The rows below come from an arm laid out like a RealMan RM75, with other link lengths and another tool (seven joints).
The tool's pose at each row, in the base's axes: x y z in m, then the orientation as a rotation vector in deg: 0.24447, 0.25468, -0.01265, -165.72, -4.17, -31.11; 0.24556, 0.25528, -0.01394, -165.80, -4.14, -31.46; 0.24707, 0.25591, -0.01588, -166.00, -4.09, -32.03; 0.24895, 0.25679, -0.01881, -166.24, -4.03, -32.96; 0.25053, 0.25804, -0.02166, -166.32, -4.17, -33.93; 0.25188, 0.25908, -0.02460, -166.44, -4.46, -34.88; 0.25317, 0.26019, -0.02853, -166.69, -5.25, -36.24; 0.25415, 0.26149, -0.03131, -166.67, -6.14, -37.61; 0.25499, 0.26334, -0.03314, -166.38, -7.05, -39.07; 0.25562, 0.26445, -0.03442, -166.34, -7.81, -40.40; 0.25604, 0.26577, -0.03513, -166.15, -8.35, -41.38; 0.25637, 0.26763, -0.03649, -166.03, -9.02, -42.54; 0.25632, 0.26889, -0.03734, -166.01, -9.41, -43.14; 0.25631, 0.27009, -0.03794, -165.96, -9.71, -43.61
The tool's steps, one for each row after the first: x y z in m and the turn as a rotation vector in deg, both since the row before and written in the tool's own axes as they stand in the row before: 0.00055, -0.00026, 0.00169, -0.15, 0.22, -0.03; 0.00070, -0.00014, 0.00244, -0.31, 0.35, -0.05; 0.00066, -0.00019, 0.00352, -0.42, 0.58, -0.09; 0.00038, -0.00062, 0.00341, -0.25, 0.61, -0.20; 0.00010, -0.00043, 0.00337, -0.28, 0.58, -0.30; -0.00038, -0.00036, 0.00425, -0.44, 0.79, -0.70; -0.00024, -0.00078, 0.00312, -0.18, 0.84, -0.72; 0.00003, -0.00148, 0.00230, 0.04, 0.94, -0.69; 0.00004, -0.00085, 0.00159, -0.20, 0.81, -0.63; 0.00011, -0.00116, 0.00103, 0.00, 0.63, -0.42; -0.00024, -0.00162, 0.00165, -0.11, 0.72, -0.54; -0.00037, -0.00115, 0.00092, -0.10, 0.36, -0.32; -0.00022, -0.00112, 0.00071, -0.04, 0.29, -0.24
